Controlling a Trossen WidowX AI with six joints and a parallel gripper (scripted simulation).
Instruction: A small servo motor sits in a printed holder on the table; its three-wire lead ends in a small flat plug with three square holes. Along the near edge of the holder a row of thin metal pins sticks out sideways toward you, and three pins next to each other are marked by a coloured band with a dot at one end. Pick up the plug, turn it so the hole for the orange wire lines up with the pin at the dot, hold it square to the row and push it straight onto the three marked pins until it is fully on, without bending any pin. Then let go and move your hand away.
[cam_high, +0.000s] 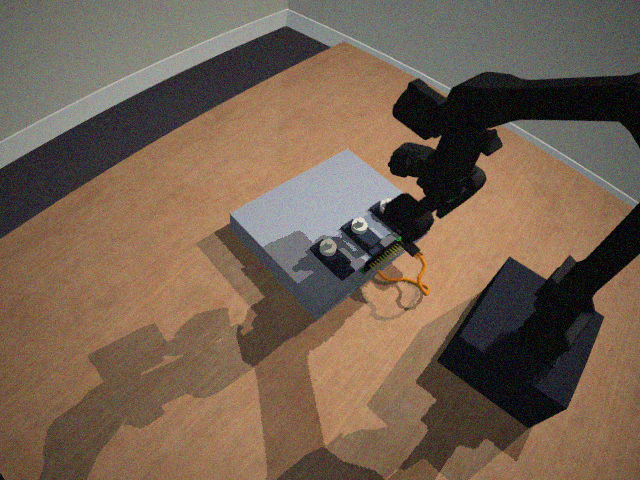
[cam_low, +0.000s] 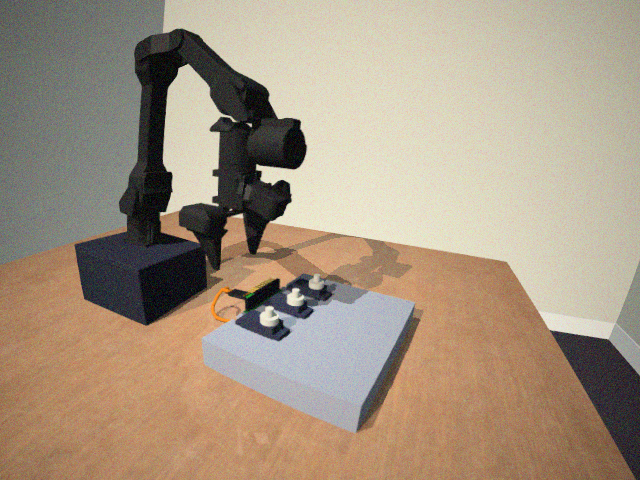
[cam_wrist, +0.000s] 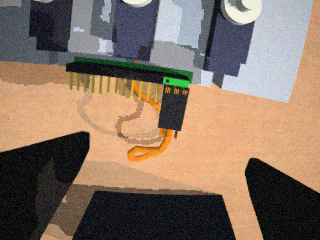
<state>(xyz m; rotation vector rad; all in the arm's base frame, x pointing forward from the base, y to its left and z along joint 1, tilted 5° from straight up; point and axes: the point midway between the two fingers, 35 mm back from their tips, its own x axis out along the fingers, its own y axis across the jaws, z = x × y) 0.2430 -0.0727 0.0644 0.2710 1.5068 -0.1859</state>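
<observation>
My gripper tip is 50 mm above the green mark, 30 mm short of it and 10 mm to the left of it. The rest, counted from my gripper tip: pin strip 60 mm below, 40 mm ahead, 30 mm to the left; then grey holder block 190 mm ahead, 100 mm below, 20 mm to the right.
</observation>
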